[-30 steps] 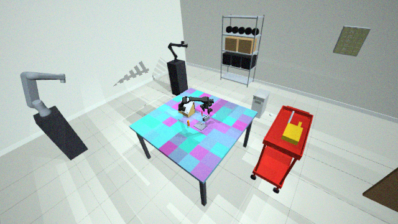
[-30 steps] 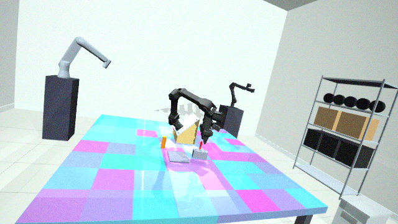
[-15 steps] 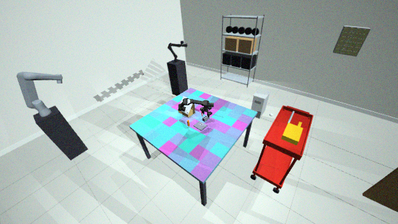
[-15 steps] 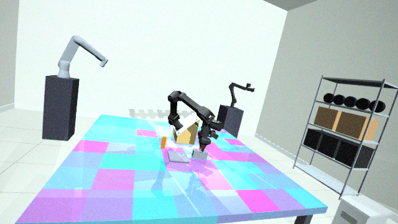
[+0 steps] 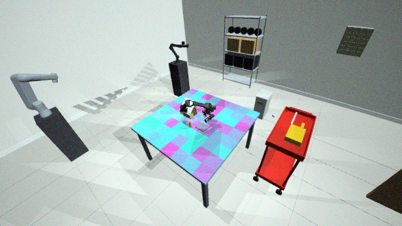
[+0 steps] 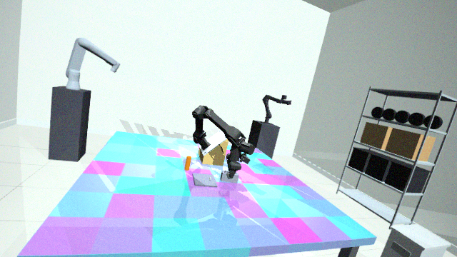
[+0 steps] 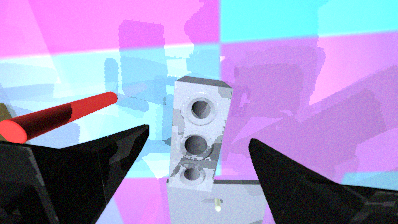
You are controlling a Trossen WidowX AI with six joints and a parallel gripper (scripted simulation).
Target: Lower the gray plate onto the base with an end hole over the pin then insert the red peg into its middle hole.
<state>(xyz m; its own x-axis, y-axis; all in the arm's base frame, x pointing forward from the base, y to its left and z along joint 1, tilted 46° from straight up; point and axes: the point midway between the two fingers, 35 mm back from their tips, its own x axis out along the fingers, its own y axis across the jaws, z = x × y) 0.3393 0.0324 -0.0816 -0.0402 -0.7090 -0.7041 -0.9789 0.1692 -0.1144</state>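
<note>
Right now my gripper tip is right at the gray plate. Also, from my gripper tip: short orange cylinder: 120 mm behind, 230 mm to the right; gray base: 10 mm ahead, 140 mm to the right, 30 mm below; red peg: 100 mm behind, 30 mm to the left.
</note>
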